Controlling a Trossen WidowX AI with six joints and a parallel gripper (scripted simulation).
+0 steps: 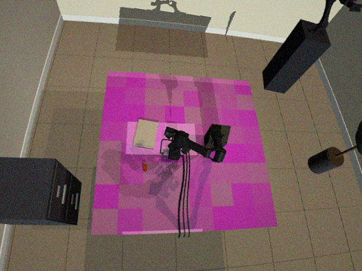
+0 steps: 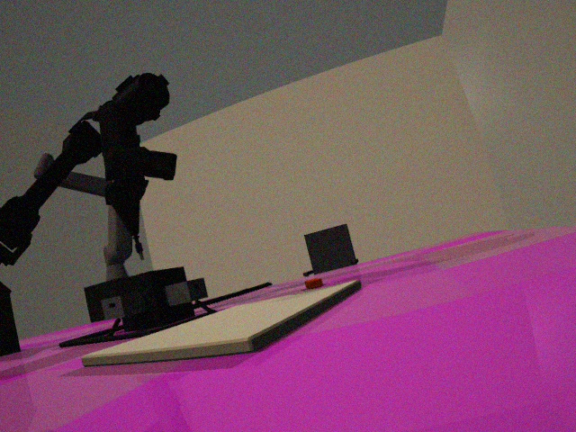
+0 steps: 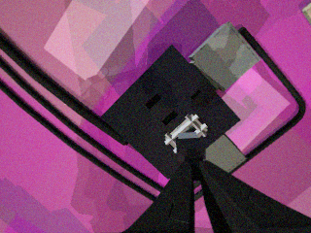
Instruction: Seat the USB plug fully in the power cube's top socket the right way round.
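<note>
My gripper tip is 2 cm above the USB plug. The rest, counted from my gripper tip: flat beige board (23 cm ahead, 12 cm to the right, 13 cm below).
</note>
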